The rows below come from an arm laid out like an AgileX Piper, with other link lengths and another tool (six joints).
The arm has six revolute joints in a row. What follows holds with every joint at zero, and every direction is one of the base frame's. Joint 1 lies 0.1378 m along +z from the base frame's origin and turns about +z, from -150 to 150 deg. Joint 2 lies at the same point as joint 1 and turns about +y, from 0 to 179.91 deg. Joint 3 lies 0.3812 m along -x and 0.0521 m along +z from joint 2 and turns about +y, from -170 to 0 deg. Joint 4 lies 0.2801 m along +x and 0.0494 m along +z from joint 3 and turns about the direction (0.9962, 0, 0.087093), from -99.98 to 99.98 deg. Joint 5 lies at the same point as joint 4 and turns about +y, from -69.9 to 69.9 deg. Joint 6 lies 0.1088 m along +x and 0.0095 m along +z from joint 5 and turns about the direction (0.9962, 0, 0.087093), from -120 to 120 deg. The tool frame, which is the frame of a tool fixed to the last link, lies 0.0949 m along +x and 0.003 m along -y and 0.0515 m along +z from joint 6; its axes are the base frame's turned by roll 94.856, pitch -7.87 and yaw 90.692 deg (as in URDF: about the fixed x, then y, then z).
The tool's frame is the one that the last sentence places.
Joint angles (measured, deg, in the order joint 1, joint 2, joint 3, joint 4, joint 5, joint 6), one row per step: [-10.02, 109.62, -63.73, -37.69, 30.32, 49.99]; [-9.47, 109.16, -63.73, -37.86, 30.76, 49.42]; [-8.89, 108.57, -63.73, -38.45, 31.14, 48.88]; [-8.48, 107.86, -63.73, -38.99, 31.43, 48.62]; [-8.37, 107.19, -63.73, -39.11, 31.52, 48.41]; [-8.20, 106.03, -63.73, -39.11, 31.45, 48.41]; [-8.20, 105.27, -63.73, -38.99, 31.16, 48.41]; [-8.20, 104.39, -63.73, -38.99, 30.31, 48.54]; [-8.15, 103.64, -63.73, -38.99, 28.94, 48.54]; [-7.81, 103.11, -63.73, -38.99, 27.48, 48.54]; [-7.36, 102.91, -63.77, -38.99, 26.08, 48.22]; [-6.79, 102.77, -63.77, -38.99, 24.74, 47.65]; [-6.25, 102.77, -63.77, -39.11, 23.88, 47.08]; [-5.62, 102.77, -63.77, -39.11, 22.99, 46.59]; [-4.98, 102.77, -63.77, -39.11, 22.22, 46.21]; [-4.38, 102.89, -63.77, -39.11, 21.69, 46.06]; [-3.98, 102.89, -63.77, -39.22, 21.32, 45.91]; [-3.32, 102.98, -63.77, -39.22, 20.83, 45.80]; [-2.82, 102.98, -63.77, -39.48, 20.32, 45.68]
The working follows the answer.
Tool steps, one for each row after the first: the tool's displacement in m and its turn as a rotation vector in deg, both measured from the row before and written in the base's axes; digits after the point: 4 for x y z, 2 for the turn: [0.0005, 0.0044, 0.0039, -0.51, 0.15, 0.95]; [0.0009, 0.0043, 0.0056, -0.82, 0.01, 1.25]; [0.0004, 0.0028, 0.0067, -0.69, -0.30, 0.84]; [-0.0002, 0.0009, 0.0061, -0.29, -0.49, 0.32]; [-0.0002, 0.0017, 0.0106, -0.15, -1.21, 0.20]; [0.0001, 0.0007, 0.0071, 0.06, -1.00, 0.07]; [0.0016, 0.0015, 0.0091, 0.15, -1.62, 0.32]; [0.0033, 0.0029, 0.0087, 0.23, -1.87, 0.75]; [0.0044, 0.0057, 0.0070, 0.29, -1.72, 1.10]; [0.0050, 0.0068, 0.0042, 0.16, -1.27, 1.43]; [0.0050, 0.0081, 0.0034, 0.02, -1.04, 1.71]; [0.0037, 0.0069, 0.0015, -0.18, -0.50, 1.50]; [0.0038, 0.0079, 0.0015, -0.03, -0.57, 1.47]; [0.0033, 0.0078, 0.0013, 0.00, -0.51, 1.33]; [0.0026, 0.0068, -0.0002, 0.08, -0.26, 0.99]; [0.0017, 0.0046, 0.0007, -0.07, -0.25, 0.77]; [0.0024, 0.0073, 0.0000, 0.09, -0.27, 1.00]; [0.0021, 0.0058, 0.0011, -0.13, -0.36, 1.00]
Tool pose at each row, in the base's axes (x y z in m, rotation vector in deg; rounded; the steps above come from the unrounded poses): [0.5023, -0.1685, 0.1529, 144.22, 69.46, 5.40]; [0.5027, -0.1641, 0.1568, 143.28, 70.60, 5.12]; [0.5036, -0.1598, 0.1623, 141.83, 71.95, 4.89]; [0.5040, -0.1569, 0.1691, 140.64, 72.69, 5.03]; [0.5038, -0.1560, 0.1752, 140.02, 72.81, 5.52]; [0.5037, -0.1543, 0.1858, 139.35, 72.51, 6.93]; [0.5038, -0.1536, 0.1929, 139.00, 72.18, 8.20]; [0.5054, -0.1521, 0.2020, 138.32, 71.90, 10.32]; [0.5086, -0.1492, 0.2107, 137.35, 72.05, 12.90]; [0.5130, -0.1435, 0.2176, 136.25, 72.67, 15.43]; [0.5180, -0.1366, 0.2219, 135.01, 73.86, 17.43]; [0.5230, -0.1286, 0.2253, 133.57, 75.45, 19.16]; [0.5267, -0.1216, 0.2268, 132.30, 76.99, 20.06]; [0.5304, -0.1138, 0.2283, 131.12, 78.48, 21.13]; [0.5337, -0.1060, 0.2296, 130.06, 79.81, 22.11]; [0.5363, -0.0992, 0.2294, 129.38, 80.87, 22.78]; [0.5380, -0.0946, 0.2302, 128.72, 81.64, 23.23]; [0.5404, -0.0873, 0.2302, 128.02, 82.69, 23.92]; [0.5425, -0.0815, 0.2314, 127.10, 83.67, 24.52]

